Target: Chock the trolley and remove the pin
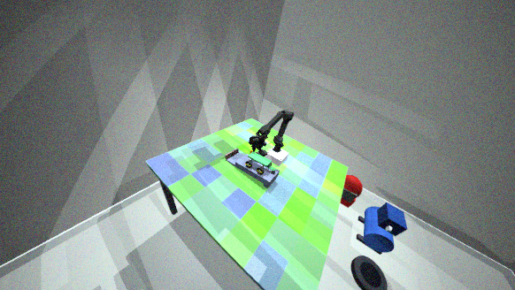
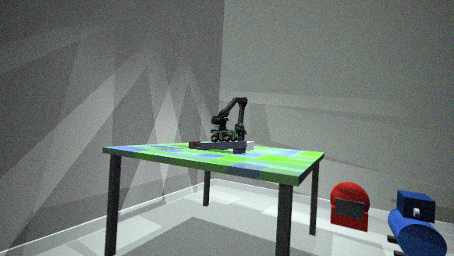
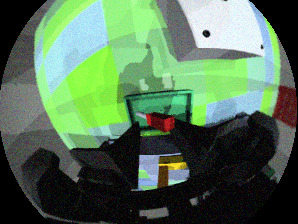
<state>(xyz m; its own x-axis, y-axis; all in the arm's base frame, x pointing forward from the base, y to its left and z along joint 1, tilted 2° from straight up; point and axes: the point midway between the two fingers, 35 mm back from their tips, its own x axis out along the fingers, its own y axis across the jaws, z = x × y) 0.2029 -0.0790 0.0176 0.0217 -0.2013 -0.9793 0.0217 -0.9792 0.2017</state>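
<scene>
The red-headed stop pin is 1 cm behind my gripper tip, 1 cm to the right of it and 1 cm below it. The rest, counted from my gripper tip: yellow chock 7 cm ahead, 3 cm to the left, 4 cm above; then green tray 1 cm to the left, 5 cm below; then grey ramp 11 cm ahead, 14 cm to the left.
</scene>
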